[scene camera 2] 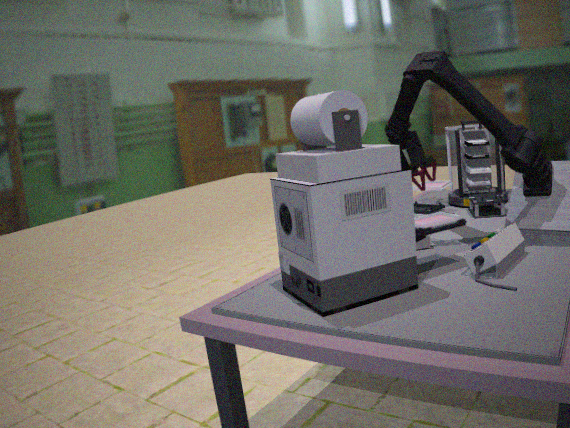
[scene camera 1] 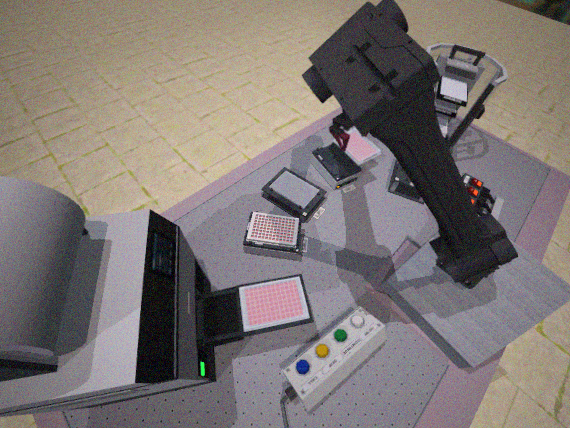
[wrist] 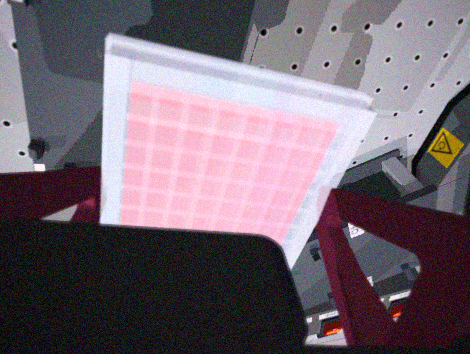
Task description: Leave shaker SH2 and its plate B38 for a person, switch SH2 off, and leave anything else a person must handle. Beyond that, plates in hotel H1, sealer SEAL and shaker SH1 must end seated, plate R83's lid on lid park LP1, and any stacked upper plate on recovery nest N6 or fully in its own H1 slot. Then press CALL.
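Places are measured from the arm's base along level axes (x ahead, y left, z up), in metres.
Where they show: gripper, fingertip midpoint: [scene camera 2: 428,186] [scene camera 1: 353,144] [wrist: 215,191]; arm's base, link origin: [scene camera 2: 538,180] [scene camera 1: 470,255].
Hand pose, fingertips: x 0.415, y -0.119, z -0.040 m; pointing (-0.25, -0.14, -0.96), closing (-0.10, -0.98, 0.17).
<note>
Each offset is from my fingertips to the top centre of the thing. "spot": to the spot under its first point.
My gripper [scene camera 1: 351,142] [scene camera 2: 422,175] [wrist: 215,191] is shut on a pink well plate @(dx -0.013, dy +0.003, dz +0.018 m) [scene camera 1: 363,149] [wrist: 226,151] with a white rim, gripping it by its two long sides with dark red fingers. It holds the plate tilted a little above the table, beside an empty dark nest @(spot: dx +0.015, dy +0.035, dz -0.069 m) [scene camera 1: 337,162]. The sealer @(dx -0.067, dy +0.722, dz +0.332 m) [scene camera 1: 122,297] [scene camera 2: 343,221] stands at the left, and its drawer carries a pink plate @(dx -0.199, dy +0.495, dz +0.002 m) [scene camera 1: 272,302]. A red-welled plate @(dx -0.047, dy +0.362, dz -0.055 m) [scene camera 1: 272,229] sits on a nest. The plate hotel [scene camera 1: 455,85] [scene camera 2: 474,166] stands at the far right. A button box @(dx -0.354, dy +0.452, dz -0.040 m) [scene camera 1: 334,354] lies near the front.
A nest with a grey flat top @(spot: dx +0.017, dy +0.230, dz -0.079 m) [scene camera 1: 293,193] lies between the red-welled plate and the empty nest. A unit with orange lit switches @(dx -0.384, dy -0.211, dz -0.071 m) [scene camera 1: 474,188] [wrist: 332,326] sits beside the arm base. Another dark nest @(dx -0.175, dy -0.148, dz -0.048 m) [scene camera 1: 402,183] is partly hidden behind the arm.
</note>
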